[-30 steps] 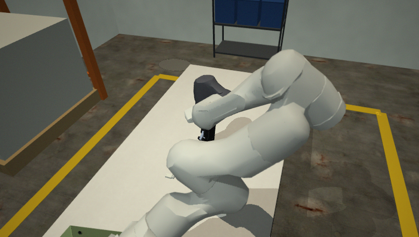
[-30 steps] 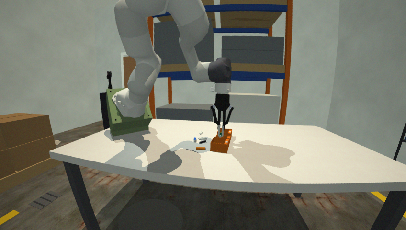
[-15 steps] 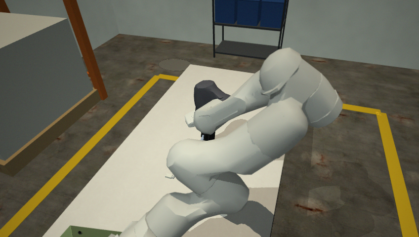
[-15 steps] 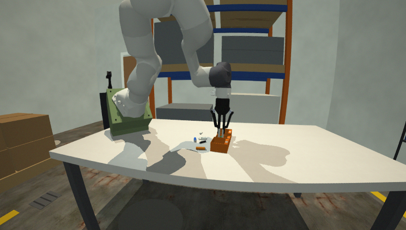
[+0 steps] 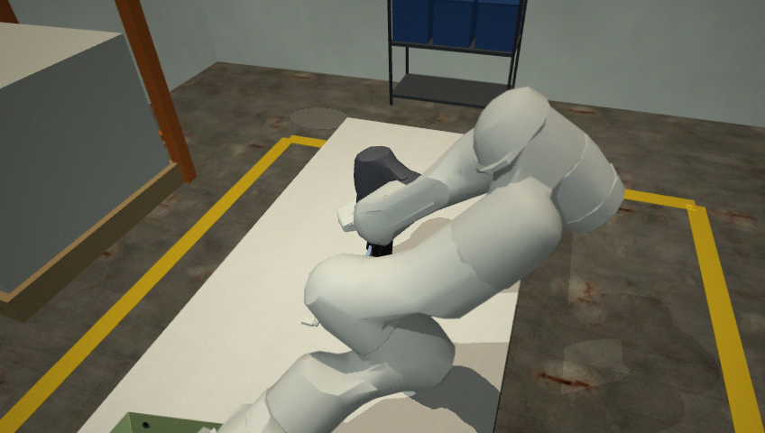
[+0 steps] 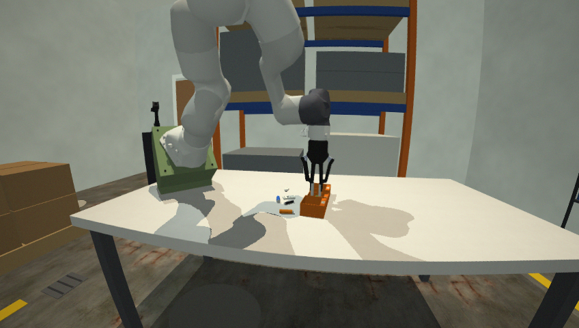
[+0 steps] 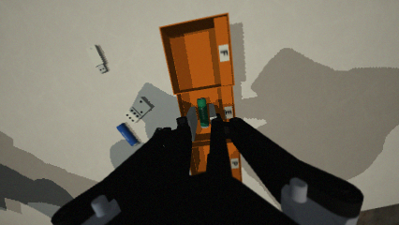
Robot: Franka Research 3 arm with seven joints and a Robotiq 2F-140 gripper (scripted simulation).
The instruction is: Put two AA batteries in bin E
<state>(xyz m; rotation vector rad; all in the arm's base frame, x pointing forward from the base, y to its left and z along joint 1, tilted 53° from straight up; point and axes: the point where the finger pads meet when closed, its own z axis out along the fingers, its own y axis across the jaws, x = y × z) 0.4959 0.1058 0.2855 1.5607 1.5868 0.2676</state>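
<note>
My hand is 3 cm above the orange bin row and 1 cm short of it. From my hand the other things lie so: domino: 11 cm behind, 5 cm below, 4 cm to the left; then black stick: 11 cm behind, 5 cm below, 2 cm to the right; then green AA battery: 3 cm below.
</note>
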